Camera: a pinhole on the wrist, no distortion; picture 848 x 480 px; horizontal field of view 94.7 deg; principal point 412.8 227.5 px. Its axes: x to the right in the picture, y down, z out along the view. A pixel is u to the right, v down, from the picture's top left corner.
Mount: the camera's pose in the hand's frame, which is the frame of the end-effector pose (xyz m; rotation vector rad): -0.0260 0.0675 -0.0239 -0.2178 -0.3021 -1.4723
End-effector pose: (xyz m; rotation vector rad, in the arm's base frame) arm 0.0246 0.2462 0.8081 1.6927 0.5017 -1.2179
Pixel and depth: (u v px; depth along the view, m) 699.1 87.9 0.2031
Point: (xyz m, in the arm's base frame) -0.1334 0.0859 0.8823
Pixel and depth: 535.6 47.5 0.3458
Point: -0.1748 -0.0325 0.9997
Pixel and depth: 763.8 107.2 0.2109
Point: -0.1664 0.0818 0.8564
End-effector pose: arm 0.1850 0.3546 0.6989 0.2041 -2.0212 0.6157
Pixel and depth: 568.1 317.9 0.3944
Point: -0.1722 0.2057 0.5623
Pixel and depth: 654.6 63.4 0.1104
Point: 0.1320 0.3258 0.5833
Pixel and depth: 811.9 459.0 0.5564
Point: -0.4109 -0.1855 0.7688
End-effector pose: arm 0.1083 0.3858 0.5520 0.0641 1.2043 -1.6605
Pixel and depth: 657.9 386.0 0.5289
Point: 0.2740 -0.1662 0.7828
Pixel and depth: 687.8 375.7 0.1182
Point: 0.1807 0.2912 0.5793
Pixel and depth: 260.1 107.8 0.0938
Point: 0.2591 0.3979 0.5260
